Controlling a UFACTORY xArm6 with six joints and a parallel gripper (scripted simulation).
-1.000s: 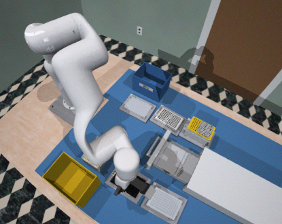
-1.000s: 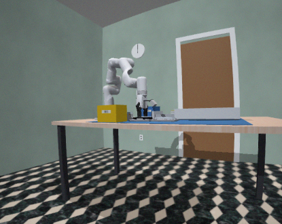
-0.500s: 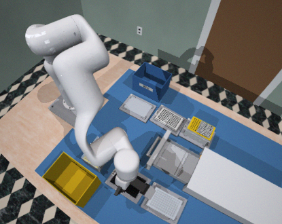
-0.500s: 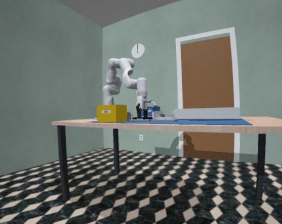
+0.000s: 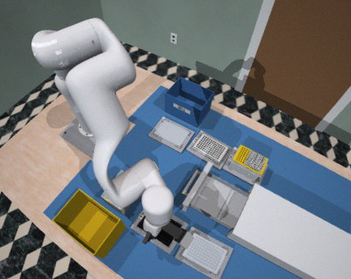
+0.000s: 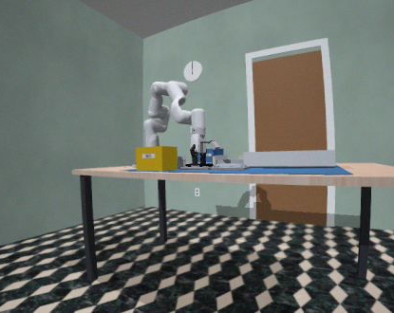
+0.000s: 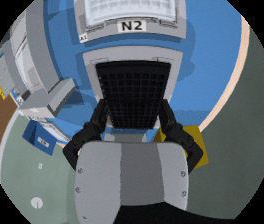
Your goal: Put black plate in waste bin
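Now: hand 1 cm above the black plate. Round my hand: cooler drawer (10 cm ahead, 22 cm to the left, 1 cm below); yellow waste bin W1 (15 cm behind, 17 cm to the right, 1 cm above); white plate (17 cm ahead, 4 cm to the left, 1 cm below).
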